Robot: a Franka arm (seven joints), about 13 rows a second.
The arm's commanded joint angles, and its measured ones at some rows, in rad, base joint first. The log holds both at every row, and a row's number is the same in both.
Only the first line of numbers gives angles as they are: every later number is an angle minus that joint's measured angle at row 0.
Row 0, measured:
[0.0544 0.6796 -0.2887 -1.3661 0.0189 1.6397 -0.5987]
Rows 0 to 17, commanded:
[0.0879 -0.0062 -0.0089 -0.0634 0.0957 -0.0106 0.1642]
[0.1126 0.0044 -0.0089 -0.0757 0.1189 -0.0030 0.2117]
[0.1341 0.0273 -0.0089 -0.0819 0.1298 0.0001 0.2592]
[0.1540 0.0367 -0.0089 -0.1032 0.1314 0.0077 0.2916]
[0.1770 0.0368 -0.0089 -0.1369 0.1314 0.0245 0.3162]
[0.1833 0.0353 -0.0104 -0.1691 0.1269 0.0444 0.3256]
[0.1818 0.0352 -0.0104 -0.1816 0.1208 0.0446 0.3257]
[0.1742 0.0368 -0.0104 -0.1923 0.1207 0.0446 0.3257]
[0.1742 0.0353 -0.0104 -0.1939 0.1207 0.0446 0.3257]
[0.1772 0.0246 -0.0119 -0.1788 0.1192 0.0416 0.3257]
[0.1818 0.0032 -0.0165 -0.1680 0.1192 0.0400 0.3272]
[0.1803 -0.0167 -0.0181 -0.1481 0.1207 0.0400 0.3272]
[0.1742 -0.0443 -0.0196 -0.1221 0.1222 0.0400 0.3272]
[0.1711 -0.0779 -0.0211 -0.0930 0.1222 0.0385 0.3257]
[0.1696 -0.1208 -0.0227 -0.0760 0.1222 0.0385 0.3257]
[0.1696 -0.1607 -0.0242 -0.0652 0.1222 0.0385 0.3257]
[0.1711 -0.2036 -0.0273 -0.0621 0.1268 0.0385 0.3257]
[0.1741 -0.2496 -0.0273 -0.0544 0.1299 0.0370 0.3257]
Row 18, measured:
[0.1726 -0.1569 -0.0273 -0.0395 0.1036 0.0465 0.3098]
